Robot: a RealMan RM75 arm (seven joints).
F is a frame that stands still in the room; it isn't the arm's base.
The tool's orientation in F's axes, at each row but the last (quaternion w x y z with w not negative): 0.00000, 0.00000, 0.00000, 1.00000; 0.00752, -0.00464, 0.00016, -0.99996; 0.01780, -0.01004, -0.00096, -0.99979; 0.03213, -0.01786, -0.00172, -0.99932; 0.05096, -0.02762, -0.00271, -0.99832; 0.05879, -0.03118, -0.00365, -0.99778; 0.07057, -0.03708, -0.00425, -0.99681; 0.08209, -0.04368, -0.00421, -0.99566; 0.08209, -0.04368, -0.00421, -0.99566; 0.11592, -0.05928, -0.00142, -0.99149; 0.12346, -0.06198, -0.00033, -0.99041; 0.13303, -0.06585, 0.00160, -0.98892; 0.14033, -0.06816, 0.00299, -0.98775
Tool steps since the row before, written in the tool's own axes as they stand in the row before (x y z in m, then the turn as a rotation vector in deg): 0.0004, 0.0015, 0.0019, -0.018, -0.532, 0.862; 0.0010, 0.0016, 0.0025, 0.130, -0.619, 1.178; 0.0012, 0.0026, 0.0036, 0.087, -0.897, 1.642; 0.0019, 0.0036, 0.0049, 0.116, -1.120, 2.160; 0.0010, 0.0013, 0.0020, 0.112, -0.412, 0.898; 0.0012, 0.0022, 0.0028, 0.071, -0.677, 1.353; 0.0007, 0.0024, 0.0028, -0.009, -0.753, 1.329; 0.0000, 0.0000, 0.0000, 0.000, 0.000, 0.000; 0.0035, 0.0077, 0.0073, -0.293, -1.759, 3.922; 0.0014, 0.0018, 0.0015, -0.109, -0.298, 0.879; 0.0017, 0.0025, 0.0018, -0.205, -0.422, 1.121; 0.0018, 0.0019, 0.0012, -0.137, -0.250, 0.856; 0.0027, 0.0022, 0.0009, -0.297, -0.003, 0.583
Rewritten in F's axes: -0.0004, -0.0015, 0.0019, 0.018, 0.532, 0.862; -0.0010, -0.0016, 0.0025, -0.128, 0.617, 1.179; -0.0010, -0.0026, 0.0036, -0.086, 0.897, 1.642; -0.0015, -0.0037, 0.0050, -0.111, 1.120, 2.160; -0.0008, -0.0014, 0.0021, -0.104, 0.406, 0.902; -0.0008, -0.0023, 0.0029, -0.066, 0.679, 1.352; -0.0001, -0.0024, 0.0029, 0.000, 0.765, 1.322; 0.0000, 0.0000, 0.0000, 0.000, 0.000, 0.000; -0.0015, -0.0081, 0.0076, 0.338, 1.844, 3.879; -0.0008, -0.0020, 0.0016, 0.140, 0.330, 0.863; -0.0008, -0.0028, 0.0020, 0.231, 0.477, 1.093; -0.0011, -0.0023, 0.0014, 0.177, 0.290, 0.836; -0.0018, -0.0029, 0.0012, 0.361, 0.093, 0.538
